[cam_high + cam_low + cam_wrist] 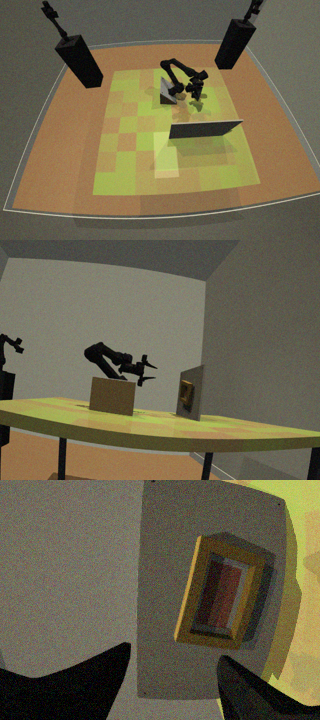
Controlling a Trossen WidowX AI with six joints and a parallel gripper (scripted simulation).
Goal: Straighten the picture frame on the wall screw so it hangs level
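The picture frame is 20 cm ahead of my gripper tip, 1 cm to the right of it and 9 cm below it. The rest, counted from my gripper tip: grey wall panel: 21 cm ahead, 1 cm to the left, 10 cm below.
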